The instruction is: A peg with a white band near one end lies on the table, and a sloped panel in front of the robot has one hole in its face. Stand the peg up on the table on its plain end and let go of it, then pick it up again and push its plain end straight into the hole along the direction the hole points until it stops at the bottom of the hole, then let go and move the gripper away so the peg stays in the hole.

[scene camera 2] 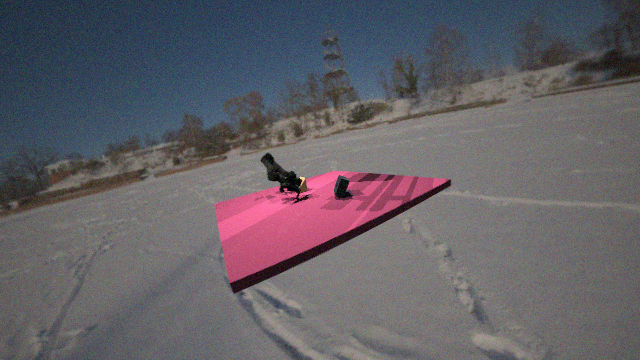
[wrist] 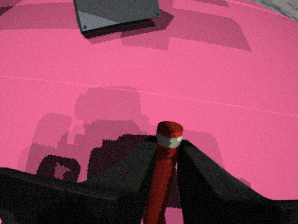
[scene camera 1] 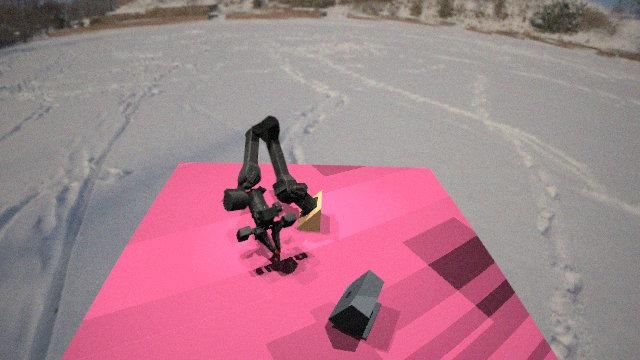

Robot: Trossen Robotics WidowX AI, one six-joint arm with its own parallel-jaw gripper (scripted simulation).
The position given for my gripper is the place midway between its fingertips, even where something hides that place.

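Note:
A panel (scene camera 1: 365,290) is present, as is a red peg, held by my gripper (scene camera 1: 277,253). The gripper is visible in the wrist view (wrist: 167,145) too.

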